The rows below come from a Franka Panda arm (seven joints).
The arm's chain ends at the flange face. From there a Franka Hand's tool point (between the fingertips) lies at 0.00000 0.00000 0.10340 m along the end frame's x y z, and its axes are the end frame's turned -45 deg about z.
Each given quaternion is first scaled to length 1.
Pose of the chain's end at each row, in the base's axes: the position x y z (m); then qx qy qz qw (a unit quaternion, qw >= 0):
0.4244, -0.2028, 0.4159, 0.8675, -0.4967, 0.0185, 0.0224
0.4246, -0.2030, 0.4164, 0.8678, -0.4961, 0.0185, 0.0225
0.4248, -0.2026, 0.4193, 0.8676, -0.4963, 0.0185, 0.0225
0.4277, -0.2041, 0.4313, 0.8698, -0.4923, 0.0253, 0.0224
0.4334, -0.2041, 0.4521, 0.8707, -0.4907, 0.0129, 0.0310
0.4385, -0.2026, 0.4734, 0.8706, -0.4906, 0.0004, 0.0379
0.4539, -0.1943, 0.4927, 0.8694, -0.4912, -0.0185, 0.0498
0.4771, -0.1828, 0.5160, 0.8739, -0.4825, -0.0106, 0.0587
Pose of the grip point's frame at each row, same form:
0.4254, -0.2087, 0.3127, 0.9915, -0.1269, 0.0085, 0.0278
0.4256, -0.2089, 0.3132, 0.9916, -0.1262, 0.0085, 0.0279
0.4258, -0.2085, 0.3161, 0.9915, -0.1265, 0.0085, 0.0279
0.4300, -0.2107, 0.3281, 0.9920, -0.1220, 0.0148, 0.0304
0.4326, -0.2110, 0.3489, 0.9922, -0.1201, 0.0001, 0.0336
0.4347, -0.2095, 0.3703, 0.9920, -0.1201, -0.0141, 0.0352
0.4455, -0.2014, 0.3899, 0.9912, -0.1211, -0.0362, 0.0389
0.4693, -0.1924, 0.4133, 0.9920, -0.1113, -0.0323, 0.0502

